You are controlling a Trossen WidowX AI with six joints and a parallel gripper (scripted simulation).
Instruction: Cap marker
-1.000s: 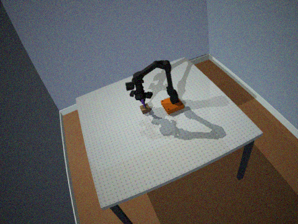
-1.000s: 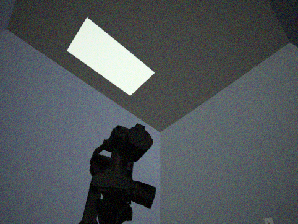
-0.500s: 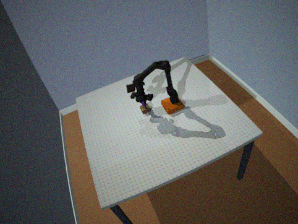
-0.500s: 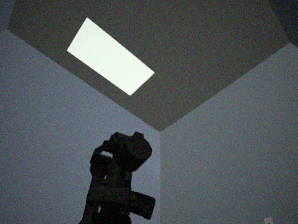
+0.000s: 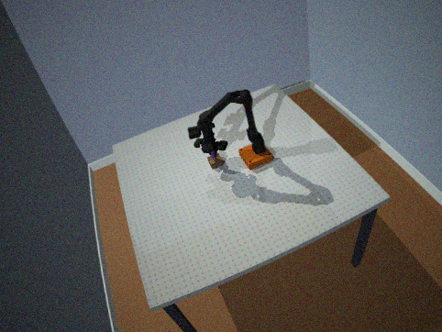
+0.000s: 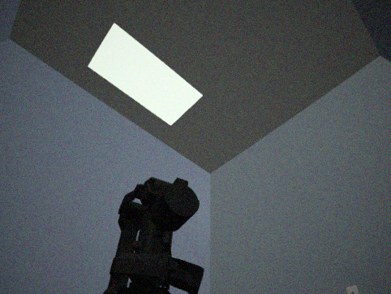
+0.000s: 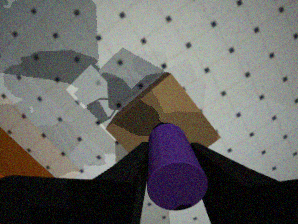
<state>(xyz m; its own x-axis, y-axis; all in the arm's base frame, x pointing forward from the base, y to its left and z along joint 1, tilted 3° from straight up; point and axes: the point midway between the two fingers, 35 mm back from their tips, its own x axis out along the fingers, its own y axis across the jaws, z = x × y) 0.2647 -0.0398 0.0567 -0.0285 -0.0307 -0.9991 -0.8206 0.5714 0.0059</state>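
The purple cap lies 1 cm above my gripper tip. The rest, counted from my gripper tip: holder block: 5 cm below.
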